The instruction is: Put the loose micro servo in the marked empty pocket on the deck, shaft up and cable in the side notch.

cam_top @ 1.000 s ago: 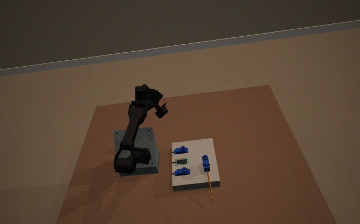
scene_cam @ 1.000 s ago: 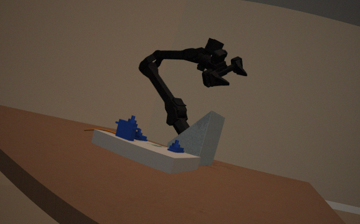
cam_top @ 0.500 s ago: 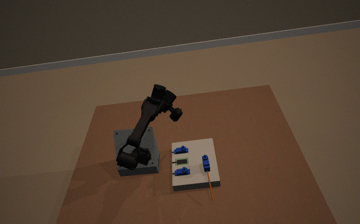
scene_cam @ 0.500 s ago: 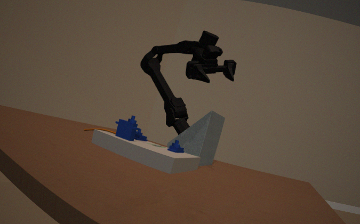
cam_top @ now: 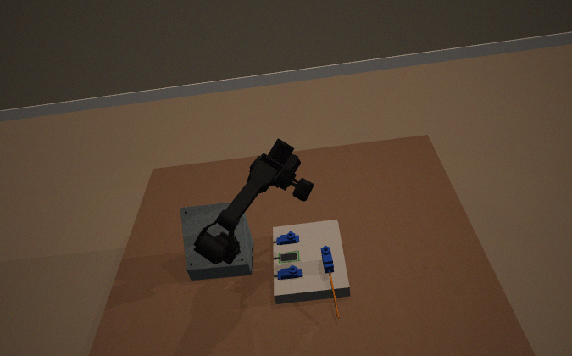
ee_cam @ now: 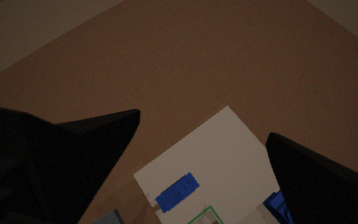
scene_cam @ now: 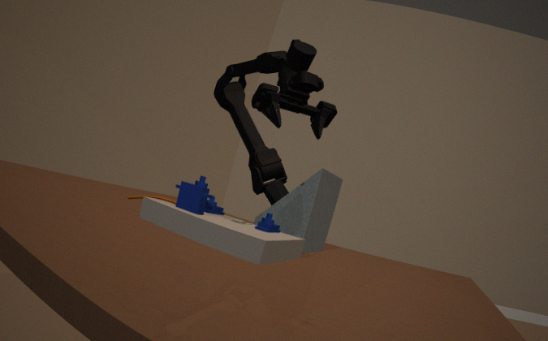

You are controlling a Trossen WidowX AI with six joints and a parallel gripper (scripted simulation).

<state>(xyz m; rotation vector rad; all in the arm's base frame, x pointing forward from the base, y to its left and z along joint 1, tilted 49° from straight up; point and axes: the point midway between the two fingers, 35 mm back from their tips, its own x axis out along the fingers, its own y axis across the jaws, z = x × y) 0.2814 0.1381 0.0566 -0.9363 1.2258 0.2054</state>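
Now: the pale deck 240 mm below my gripper tip, 120 mm to the right of it and 30 mm ahead of it.
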